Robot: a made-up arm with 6 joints. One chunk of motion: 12 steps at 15 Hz.
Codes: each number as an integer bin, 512 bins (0 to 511) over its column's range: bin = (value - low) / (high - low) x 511, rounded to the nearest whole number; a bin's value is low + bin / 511 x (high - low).
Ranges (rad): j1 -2.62..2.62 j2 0..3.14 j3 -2.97..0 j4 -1.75..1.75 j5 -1.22..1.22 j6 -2.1..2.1
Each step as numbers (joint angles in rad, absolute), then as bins.
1 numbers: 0.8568 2.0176 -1.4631 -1.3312 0.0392 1.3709
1 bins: 339 328 259 61 264 422
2 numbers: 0.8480 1.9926 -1.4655 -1.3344 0.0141 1.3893
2 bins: 338 324 259 61 258 425
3 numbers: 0.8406 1.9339 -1.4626 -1.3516 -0.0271 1.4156
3 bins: 337 315 259 58 250 428
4 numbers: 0.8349 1.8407 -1.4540 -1.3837 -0.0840 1.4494
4 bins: 337 300 261 53 238 432
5 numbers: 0.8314 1.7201 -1.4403 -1.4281 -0.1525 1.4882
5 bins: 337 280 263 47 224 437
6 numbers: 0.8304 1.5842 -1.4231 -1.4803 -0.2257 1.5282
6 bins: 336 258 266 39 208 441
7 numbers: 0.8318 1.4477 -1.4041 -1.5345 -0.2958 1.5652
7 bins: 337 236 269 31 194 446
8 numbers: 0.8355 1.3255 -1.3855 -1.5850 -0.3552 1.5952
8 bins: 337 216 273 24 181 450
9 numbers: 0.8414 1.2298 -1.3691 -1.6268 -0.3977 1.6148
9 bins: 338 200 275 18 172 452
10 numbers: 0.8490 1.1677 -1.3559 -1.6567 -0.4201 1.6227
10 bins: 338 190 278 14 168 453
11 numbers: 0.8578 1.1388 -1.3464 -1.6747 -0.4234 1.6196
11 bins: 339 185 279 11 167 453
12 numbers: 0.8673 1.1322 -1.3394 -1.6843 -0.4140 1.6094
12 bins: 340 184 281 10 169 451
